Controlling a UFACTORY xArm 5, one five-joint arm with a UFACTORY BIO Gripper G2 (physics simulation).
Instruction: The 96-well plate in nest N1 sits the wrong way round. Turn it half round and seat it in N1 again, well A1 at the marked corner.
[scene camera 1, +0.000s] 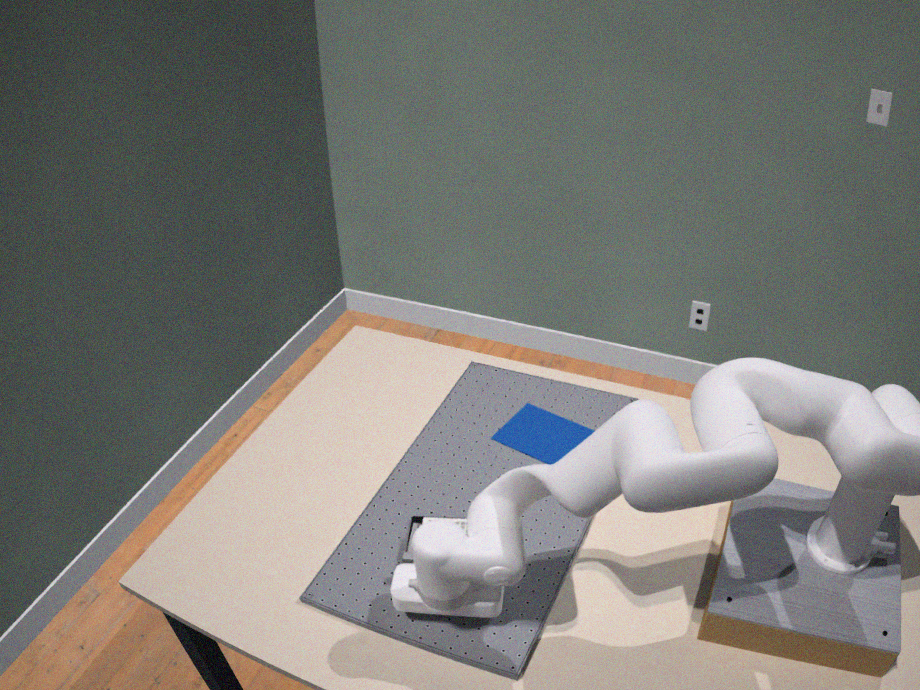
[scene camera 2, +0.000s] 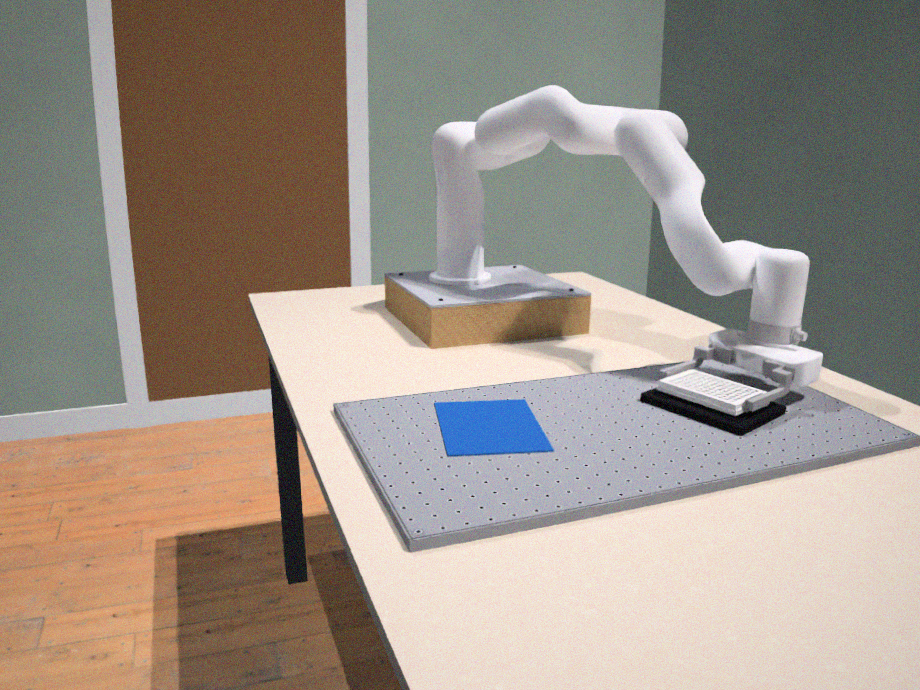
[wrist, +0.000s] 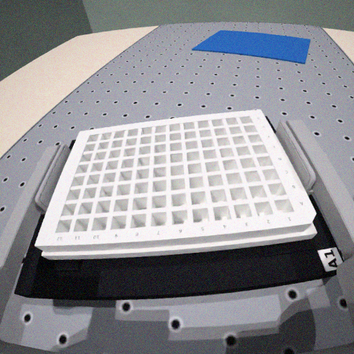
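Note:
The white 96-well plate (scene camera 1: 454, 522) (scene camera 2: 711, 389) (wrist: 172, 175) is between the fingers of my gripper (scene camera 2: 722, 386) (wrist: 175, 167), which is shut on its two short ends. The plate is over the black nest N1 (scene camera 2: 691, 415) (wrist: 150, 278), low and roughly level. I cannot tell whether it touches the nest. In the wrist view the nest's near wall shows in front of the plate. The A1 label (wrist: 330, 259) is at the nest's near right corner. The plate's printed A and 1 are at its near right corner too, the 12 at its near left. The nest's inside is hidden.
A flat blue rectangle (scene camera 1: 543, 433) (scene camera 2: 491, 427) (wrist: 255, 46) lies on the grey perforated board (scene camera 1: 438, 460) (scene camera 2: 594, 475) (wrist: 125, 82), beyond the nest in the wrist view. The arm's base stands on a wooden block (scene camera 1: 802, 649) (scene camera 2: 512, 320) beside the board.

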